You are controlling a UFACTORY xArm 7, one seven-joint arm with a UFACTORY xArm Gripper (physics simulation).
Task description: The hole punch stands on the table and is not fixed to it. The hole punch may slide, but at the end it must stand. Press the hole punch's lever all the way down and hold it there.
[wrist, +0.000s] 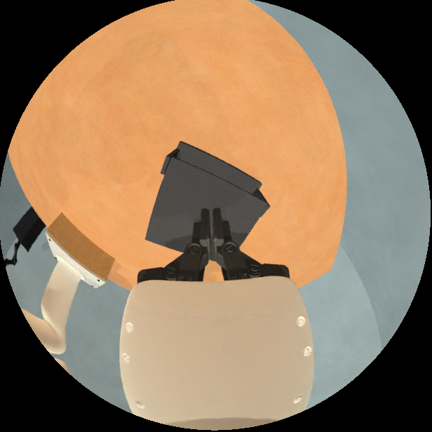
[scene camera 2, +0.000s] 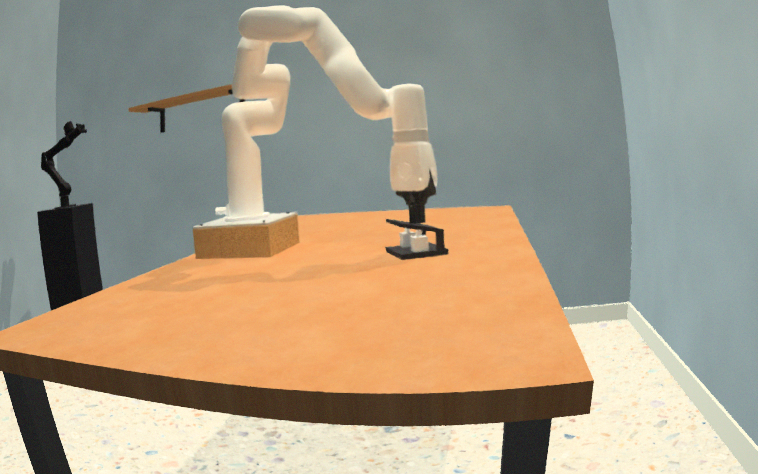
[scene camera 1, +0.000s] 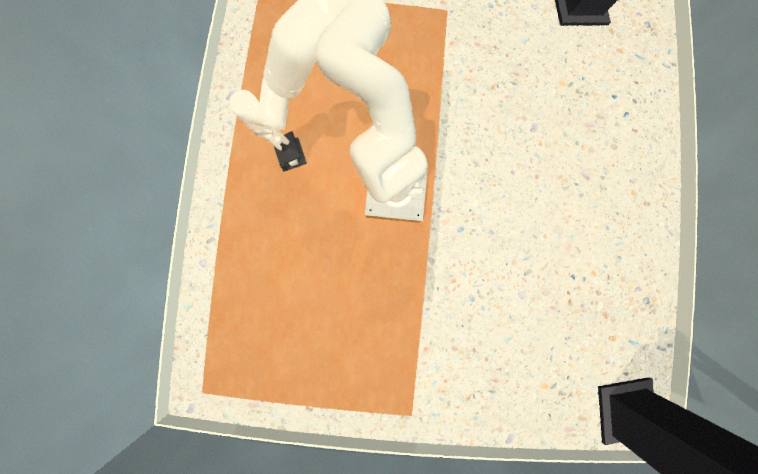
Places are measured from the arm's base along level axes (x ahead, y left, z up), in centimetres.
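Where they show: gripper, fingertip midpoint: (scene camera 2: 417,223) (scene camera 1: 283,148); arm's base, link origin: (scene camera 2: 246,218).
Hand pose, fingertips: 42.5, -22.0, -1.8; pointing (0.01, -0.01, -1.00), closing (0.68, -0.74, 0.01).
Each offset is from my fingertips to the top centre of the thing, as dx, dy, dz. "spot": to the spot under its first point. Level surfaces: height alone.
The black hole punch {-0.7, +0.2, +0.9} (scene camera 1: 297,162) (scene camera 2: 410,254) stands upright on the orange table {dz -6.6} (scene camera 1: 313,313) (scene camera 2: 307,335) (wrist: 125,90). Its flat dark lever {spot: -4.3, -4.3, +0.7} (scene camera 2: 398,223) (wrist: 185,195) slopes gently up from the rear post toward its free end. In the scene camera 2 view a gap shows between lever and base, with white blocks {spot: -0.3, -5.1, -3.4} (scene camera 2: 419,242) between them. My gripper (scene camera 1: 282,144) (scene camera 2: 417,221) (wrist: 211,219) is shut and empty and points down. Its fingertips are at the lever's top and seem to touch it; the exact contact is hard to see.
The robot's base plate (scene camera 1: 394,212) (scene camera 2: 279,218) (wrist: 95,281) sits on a brown block (scene camera 2: 231,241) (wrist: 82,245), to the left of the hole punch in the scene camera 2 view. A wall shelf (scene camera 2: 187,99) and a black pedestal (scene camera 2: 69,251) with a small arm are beyond the table.
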